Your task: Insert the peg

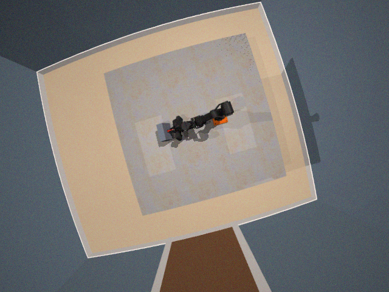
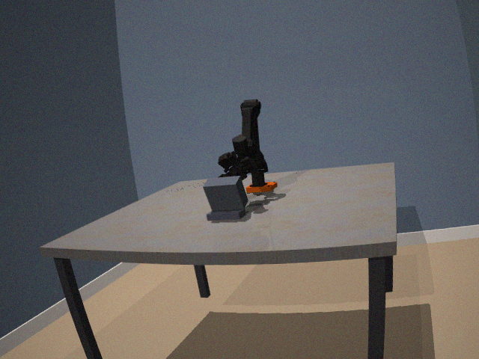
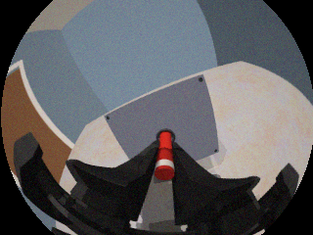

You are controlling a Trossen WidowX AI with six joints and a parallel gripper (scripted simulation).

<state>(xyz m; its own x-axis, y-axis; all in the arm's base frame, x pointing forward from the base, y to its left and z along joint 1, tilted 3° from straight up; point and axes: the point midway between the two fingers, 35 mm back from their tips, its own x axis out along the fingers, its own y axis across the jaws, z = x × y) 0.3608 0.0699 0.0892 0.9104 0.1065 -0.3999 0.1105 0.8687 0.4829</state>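
My gripper tip is 4 cm short of the grey sloped panel and 2 cm above it. Also, from my gripper tip: panel foot 9 cm below, 7 cm ahead, 1 cm to the left; then red peg 1 cm behind, 1 cm above.
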